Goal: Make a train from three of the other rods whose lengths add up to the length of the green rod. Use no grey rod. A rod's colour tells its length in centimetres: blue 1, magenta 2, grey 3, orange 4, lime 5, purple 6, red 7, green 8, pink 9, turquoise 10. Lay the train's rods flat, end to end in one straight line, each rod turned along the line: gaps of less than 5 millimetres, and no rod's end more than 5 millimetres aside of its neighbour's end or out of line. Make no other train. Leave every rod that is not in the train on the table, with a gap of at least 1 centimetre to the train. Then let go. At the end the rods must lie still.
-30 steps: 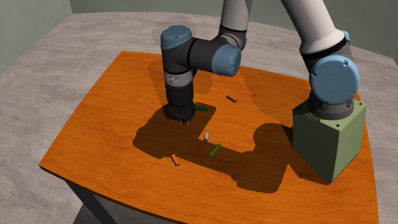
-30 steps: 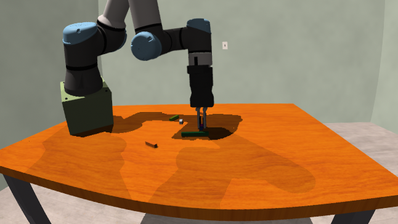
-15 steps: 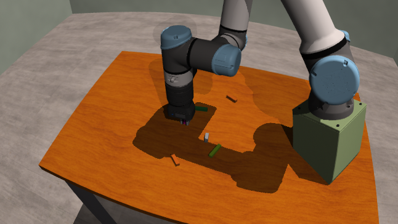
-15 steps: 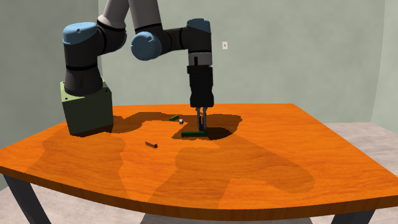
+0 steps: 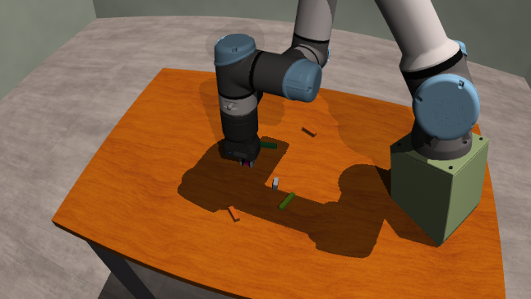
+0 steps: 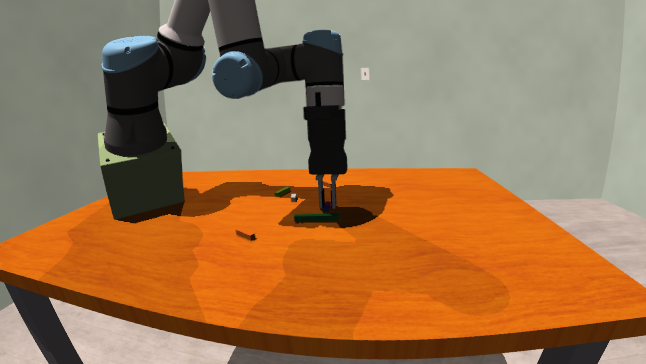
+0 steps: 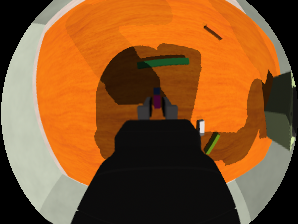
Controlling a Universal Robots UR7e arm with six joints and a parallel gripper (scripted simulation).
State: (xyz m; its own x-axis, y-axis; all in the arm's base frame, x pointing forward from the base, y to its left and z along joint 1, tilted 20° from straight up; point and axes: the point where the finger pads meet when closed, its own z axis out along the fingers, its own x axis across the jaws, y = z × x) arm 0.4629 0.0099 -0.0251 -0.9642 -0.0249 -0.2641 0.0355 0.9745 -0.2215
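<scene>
Right now the magenta rod is 1 cm below my hand. Round my hand: green rod 7 cm to the right, 1 cm below, 1 cm behind; then blue rod 2 cm to the right, 1 cm below; then grey rod 8 cm behind, 5 cm to the left, 1 cm below.
</scene>
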